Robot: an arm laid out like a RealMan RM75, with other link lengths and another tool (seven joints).
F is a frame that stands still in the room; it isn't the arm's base.
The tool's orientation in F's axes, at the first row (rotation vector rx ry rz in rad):
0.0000, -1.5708, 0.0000
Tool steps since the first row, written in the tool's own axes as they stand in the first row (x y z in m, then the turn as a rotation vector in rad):
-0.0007, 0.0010, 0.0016, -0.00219, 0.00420, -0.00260
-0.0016, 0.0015, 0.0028, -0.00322, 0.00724, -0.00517
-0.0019, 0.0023, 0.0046, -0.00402, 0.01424, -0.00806
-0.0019, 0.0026, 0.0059, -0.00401, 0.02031, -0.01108
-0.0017, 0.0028, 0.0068, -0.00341, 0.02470, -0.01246
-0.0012, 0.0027, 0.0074, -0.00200, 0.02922, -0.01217
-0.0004, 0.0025, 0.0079, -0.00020, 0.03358, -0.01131
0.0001, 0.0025, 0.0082, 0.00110, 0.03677, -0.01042
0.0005, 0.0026, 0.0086, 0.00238, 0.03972, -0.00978
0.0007, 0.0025, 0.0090, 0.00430, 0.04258, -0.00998
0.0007, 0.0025, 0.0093, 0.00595, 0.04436, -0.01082
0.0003, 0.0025, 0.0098, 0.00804, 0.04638, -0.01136
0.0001, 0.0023, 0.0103, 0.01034, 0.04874, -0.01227
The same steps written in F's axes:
-0.0016, 0.0010, -0.0007, 0.00260, 0.00420, -0.00219
-0.0028, 0.0015, -0.0016, 0.00517, 0.00724, -0.00322
-0.0046, 0.0023, -0.0019, 0.00806, 0.01424, -0.00402
-0.0059, 0.0026, -0.0019, 0.01108, 0.02031, -0.00401
-0.0068, 0.0028, -0.0017, 0.01246, 0.02470, -0.00341
-0.0074, 0.0027, -0.0012, 0.01217, 0.02922, -0.00200
-0.0079, 0.0025, -0.0004, 0.01131, 0.03358, -0.00020
-0.0082, 0.0025, 0.0001, 0.01042, 0.03677, 0.00110
-0.0086, 0.0026, 0.0005, 0.00978, 0.03972, 0.00238
-0.0090, 0.0025, 0.0007, 0.00998, 0.04258, 0.00430
-0.0093, 0.0025, 0.0007, 0.01082, 0.04436, 0.00595
-0.0098, 0.0025, 0.0003, 0.01136, 0.04638, 0.00804
-0.0103, 0.0023, 0.0001, 0.01227, 0.04874, 0.01034

